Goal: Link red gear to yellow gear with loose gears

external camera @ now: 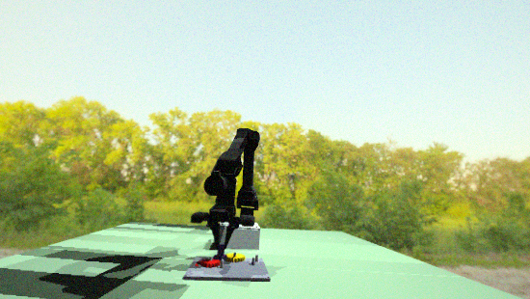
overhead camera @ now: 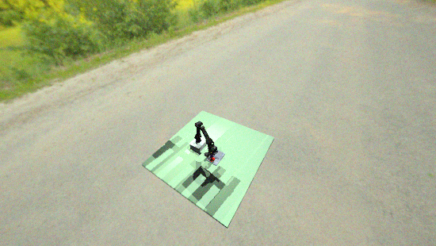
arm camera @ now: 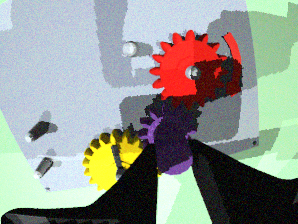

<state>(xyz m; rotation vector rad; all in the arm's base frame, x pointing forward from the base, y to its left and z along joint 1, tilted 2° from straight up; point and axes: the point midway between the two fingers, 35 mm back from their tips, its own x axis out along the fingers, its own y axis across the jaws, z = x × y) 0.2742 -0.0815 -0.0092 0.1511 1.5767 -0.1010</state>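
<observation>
Now: the purple gear 1 cm below my gripper tip. Also, from my gripper tip: grey board 4 cm ahead, 3 cm to the left, 3 cm below; then red gear 4 cm ahead, 3 cm below, 2 cm to the right; then yellow gear 4 cm to the left, 3 cm below, 3 cm behind.
</observation>
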